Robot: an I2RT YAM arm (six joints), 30 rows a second.
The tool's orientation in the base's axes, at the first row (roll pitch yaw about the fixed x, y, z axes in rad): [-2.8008 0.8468 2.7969]
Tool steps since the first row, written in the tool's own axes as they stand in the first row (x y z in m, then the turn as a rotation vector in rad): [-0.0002 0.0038 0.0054 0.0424 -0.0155 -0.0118]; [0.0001 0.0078 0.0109 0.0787 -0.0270 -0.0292]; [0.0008 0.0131 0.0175 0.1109 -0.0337 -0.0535]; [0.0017 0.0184 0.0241 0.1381 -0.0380 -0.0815]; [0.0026 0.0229 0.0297 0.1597 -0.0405 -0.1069]
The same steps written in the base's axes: [0.0052 0.0000 -0.0041 -0.0415 0.0036 -0.0210]; [0.0103 0.0003 -0.0086 -0.0801 0.0121 -0.0348]; [0.0164 0.0010 -0.0144 -0.1173 0.0274 -0.0422]; [0.0224 0.0018 -0.0204 -0.1521 0.0455 -0.0442]; [0.0275 0.0025 -0.0256 -0.1810 0.0624 -0.0439]
